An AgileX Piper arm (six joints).
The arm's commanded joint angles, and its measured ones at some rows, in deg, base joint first. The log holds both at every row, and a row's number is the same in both.
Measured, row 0: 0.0 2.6 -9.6 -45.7 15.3 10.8
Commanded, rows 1 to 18: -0.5 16.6 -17.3 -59.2 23.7 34.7; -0.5 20.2 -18.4 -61.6 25.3 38.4; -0.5 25.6 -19.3 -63.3 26.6 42.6; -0.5 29.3 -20.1 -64.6 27.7 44.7; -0.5 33.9 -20.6 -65.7 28.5 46.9; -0.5 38.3 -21.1 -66.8 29.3 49.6; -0.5 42.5 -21.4 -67.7 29.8 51.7; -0.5 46.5 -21.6 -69.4 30.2 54.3; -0.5 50.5 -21.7 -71.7 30.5 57.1; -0.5 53.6 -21.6 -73.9 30.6 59.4; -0.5 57.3 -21.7 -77.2 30.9 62.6; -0.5 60.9 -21.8 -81.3 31.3 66.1; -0.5 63.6 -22.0 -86.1 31.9 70.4; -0.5 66.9 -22.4 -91.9 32.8 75.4; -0.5 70.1 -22.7 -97.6 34.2 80.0; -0.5 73.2 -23.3 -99.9 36.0 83.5; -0.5 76.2 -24.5 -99.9 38.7 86.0; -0.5 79.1 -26.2 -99.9 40.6 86.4
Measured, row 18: 0.0 68.8 -22.3 -91.8 33.8 75.8
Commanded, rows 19 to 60: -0.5 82.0 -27.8 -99.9 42.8 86.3; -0.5 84.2 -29.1 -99.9 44.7 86.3; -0.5 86.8 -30.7 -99.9 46.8 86.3; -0.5 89.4 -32.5 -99.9 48.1 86.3; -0.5 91.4 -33.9 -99.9 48.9 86.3; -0.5 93.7 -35.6 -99.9 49.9 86.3; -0.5 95.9 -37.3 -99.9 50.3 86.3; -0.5 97.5 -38.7 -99.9 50.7 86.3; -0.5 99.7 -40.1 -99.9 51.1 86.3; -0.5 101.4 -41.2 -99.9 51.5 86.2; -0.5 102.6 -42.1 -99.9 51.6 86.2; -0.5 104.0 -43.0 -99.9 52.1 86.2; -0.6 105.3 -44.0 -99.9 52.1 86.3; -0.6 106.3 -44.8 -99.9 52.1 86.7; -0.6 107.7 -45.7 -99.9 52.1 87.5; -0.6 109.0 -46.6 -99.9 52.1 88.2; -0.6 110.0 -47.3 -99.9 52.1 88.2; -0.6 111.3 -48.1 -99.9 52.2 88.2; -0.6 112.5 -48.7 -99.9 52.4 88.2; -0.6 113.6 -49.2 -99.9 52.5 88.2; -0.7 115.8 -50.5 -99.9 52.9 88.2; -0.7 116.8 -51.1 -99.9 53.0 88.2; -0.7 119.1 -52.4 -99.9 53.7 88.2; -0.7 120.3 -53.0 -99.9 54.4 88.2; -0.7 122.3 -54.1 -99.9 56.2 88.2; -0.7 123.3 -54.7 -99.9 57.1 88.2; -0.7 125.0 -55.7 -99.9 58.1 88.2; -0.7 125.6 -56.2 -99.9 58.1 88.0; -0.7 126.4 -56.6 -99.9 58.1 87.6; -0.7 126.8 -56.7 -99.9 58.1 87.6; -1.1 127.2 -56.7 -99.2 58.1 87.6; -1.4 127.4 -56.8 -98.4 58.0 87.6; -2.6 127.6 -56.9 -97.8 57.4 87.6; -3.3 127.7 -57.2 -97.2 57.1 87.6; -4.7 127.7 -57.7 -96.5 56.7 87.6; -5.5 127.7 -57.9 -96.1 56.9 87.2; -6.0 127.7 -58.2 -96.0 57.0 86.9; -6.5 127.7 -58.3 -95.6 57.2 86.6; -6.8 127.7 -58.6 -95.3 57.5 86.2; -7.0 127.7 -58.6 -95.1 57.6 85.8; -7.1 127.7 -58.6 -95.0 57.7 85.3; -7.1 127.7 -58.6 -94.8 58.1 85.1
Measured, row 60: -6.1 126.9 -58.5 -97.0 58.4 87.2
